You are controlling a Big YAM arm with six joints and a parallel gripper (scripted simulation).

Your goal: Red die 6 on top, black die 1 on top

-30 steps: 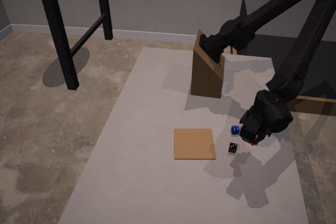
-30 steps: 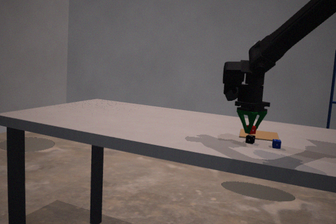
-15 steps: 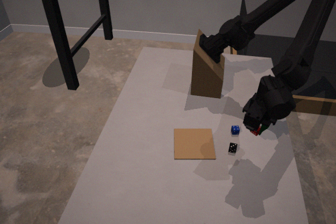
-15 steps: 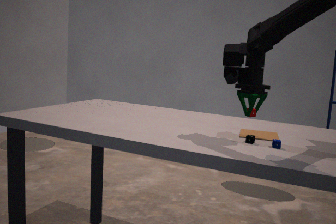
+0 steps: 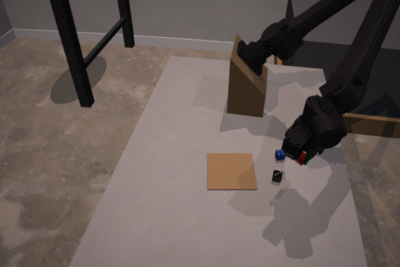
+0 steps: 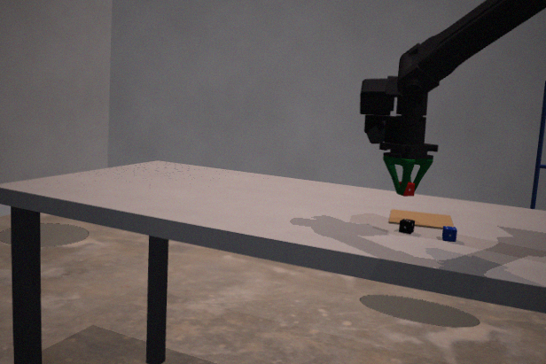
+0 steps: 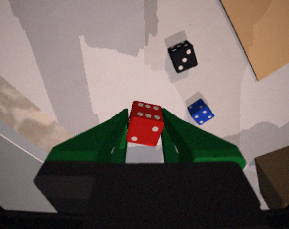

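Right now the red die is right at my hand. From my hand the other things lie so: black die (50 mm to the right, 80 mm below); then tan mat (10 mm behind, 190 mm to the right, 90 mm below); then blue die (90 mm behind, 40 mm to the right, 80 mm below).
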